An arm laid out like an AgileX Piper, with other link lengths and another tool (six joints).
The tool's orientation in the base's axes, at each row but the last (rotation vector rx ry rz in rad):
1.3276, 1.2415, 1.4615
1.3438, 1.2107, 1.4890
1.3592, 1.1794, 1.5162
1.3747, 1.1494, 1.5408
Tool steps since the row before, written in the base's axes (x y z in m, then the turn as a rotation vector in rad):
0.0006, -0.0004, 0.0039, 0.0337, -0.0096, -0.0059
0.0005, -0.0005, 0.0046, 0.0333, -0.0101, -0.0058
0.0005, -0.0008, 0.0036, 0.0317, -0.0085, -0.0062
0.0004, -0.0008, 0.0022, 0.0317, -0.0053, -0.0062
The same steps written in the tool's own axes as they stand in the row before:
0.0004, 0.0039, 0.0004, -0.0154, -0.0018, 0.0320
0.0006, 0.0046, 0.0004, -0.0158, -0.0016, 0.0315
0.0002, 0.0037, 0.0004, -0.0141, -0.0024, 0.0302
-0.0001, 0.0023, 0.0003, -0.0111, -0.0034, 0.0306

